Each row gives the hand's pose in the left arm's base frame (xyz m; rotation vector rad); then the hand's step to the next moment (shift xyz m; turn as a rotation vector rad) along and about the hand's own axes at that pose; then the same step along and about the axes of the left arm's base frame.
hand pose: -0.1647 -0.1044 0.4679 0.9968 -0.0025 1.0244
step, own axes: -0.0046 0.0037 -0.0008 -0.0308 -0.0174 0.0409
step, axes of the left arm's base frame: -0.0055 -0.0022 0.0001 0.0126 -0.0526 -0.0015
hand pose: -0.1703 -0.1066 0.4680 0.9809 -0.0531 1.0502
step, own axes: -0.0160 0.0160 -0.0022 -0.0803 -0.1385 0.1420
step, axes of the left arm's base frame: -0.0214 -0.0076 0.0016 0.1164 -0.1742 -0.0435
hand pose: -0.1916 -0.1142 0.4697 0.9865 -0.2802 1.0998
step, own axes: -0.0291 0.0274 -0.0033 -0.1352 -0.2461 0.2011
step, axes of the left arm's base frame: -0.0376 -0.0126 -0.0059 0.1969 -0.2649 -0.1016
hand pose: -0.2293 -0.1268 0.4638 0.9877 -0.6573 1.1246
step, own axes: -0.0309 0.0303 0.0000 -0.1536 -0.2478 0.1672
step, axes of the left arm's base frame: -0.0387 -0.0100 -0.0167 0.1912 -0.2426 -0.1325
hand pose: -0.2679 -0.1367 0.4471 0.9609 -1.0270 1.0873
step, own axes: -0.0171 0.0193 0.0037 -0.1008 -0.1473 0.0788
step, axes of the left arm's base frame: -0.0219 -0.0035 -0.0136 0.1157 -0.1266 -0.0930
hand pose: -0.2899 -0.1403 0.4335 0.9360 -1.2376 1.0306
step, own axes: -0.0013 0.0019 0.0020 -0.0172 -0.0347 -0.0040
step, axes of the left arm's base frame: -0.0024 -0.0015 -0.0011 0.0338 -0.0076 -0.0178
